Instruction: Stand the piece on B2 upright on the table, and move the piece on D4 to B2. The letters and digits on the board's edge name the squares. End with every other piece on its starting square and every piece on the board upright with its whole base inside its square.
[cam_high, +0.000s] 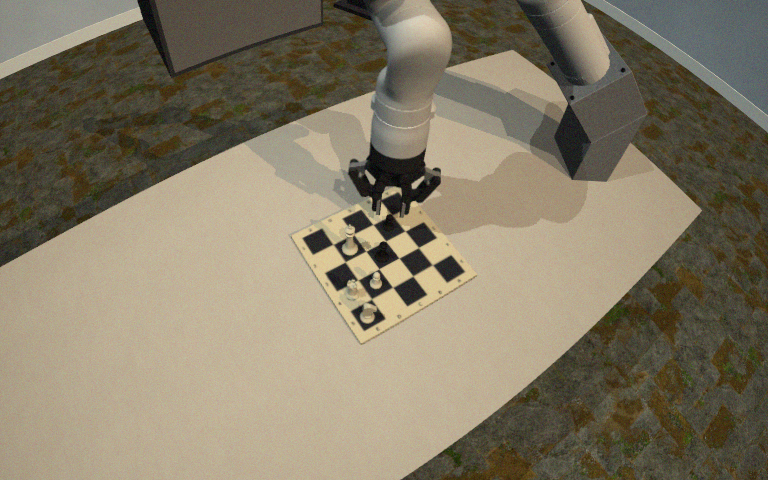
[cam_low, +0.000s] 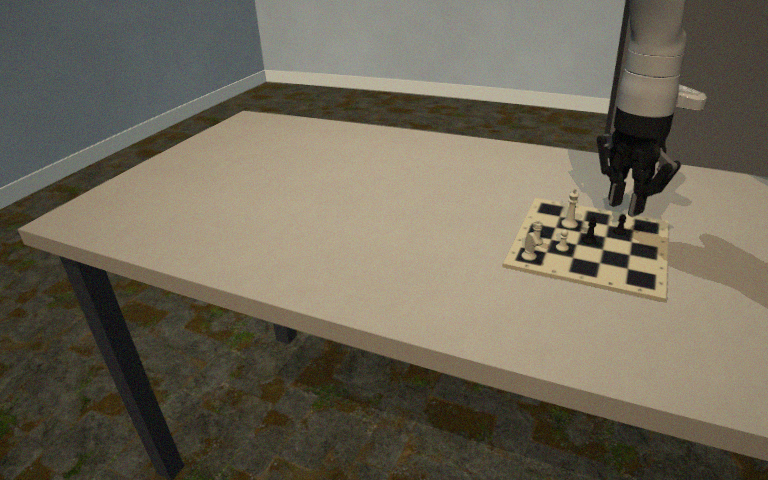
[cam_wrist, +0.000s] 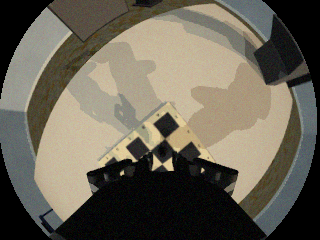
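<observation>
My gripper is now 4 cm above the black pawn. Round my hand: chessboard: 5 cm ahead, 3 cm to the left, 6 cm below; white king: 7 cm ahead, 2 cm to the right, 3 cm below; white pawn: 10 cm ahead, 5 cm to the left, 4 cm below.
</observation>
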